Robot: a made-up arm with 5 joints.
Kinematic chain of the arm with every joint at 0, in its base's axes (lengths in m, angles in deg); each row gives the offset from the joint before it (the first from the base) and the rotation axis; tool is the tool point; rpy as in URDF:
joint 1: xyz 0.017 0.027 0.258 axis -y
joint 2: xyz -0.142 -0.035 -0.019 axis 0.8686 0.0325 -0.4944
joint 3: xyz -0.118 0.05 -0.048 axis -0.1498 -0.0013 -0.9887
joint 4: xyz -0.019 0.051 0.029 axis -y
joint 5: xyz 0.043 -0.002 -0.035 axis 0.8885 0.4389 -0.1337
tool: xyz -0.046 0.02 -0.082 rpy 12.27 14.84 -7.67
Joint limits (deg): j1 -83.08..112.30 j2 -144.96..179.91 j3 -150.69..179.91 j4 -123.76..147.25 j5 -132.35..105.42
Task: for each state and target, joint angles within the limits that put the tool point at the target. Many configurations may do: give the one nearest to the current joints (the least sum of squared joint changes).
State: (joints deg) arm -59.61 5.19 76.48 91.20 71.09
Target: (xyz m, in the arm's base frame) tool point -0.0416 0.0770 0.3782
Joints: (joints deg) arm -83.08 15.07 71.03 105.48 66.46
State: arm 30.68 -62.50 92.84 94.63 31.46
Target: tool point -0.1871 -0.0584 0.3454
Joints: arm -5.53 -69.41 127.59 106.95 -0.60
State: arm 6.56 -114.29 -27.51 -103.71 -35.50
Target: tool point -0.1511 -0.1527 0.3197
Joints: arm 8.39 -108.24 -64.40 -70.10 -71.96
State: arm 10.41 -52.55 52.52 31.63 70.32
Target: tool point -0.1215 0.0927 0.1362
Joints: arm 12.27 -11.62 73.05 31.43 81.89
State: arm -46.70 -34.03 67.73 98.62 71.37
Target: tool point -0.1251 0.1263 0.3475
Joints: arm -51.00 5.39 53.24 98.93 78.79
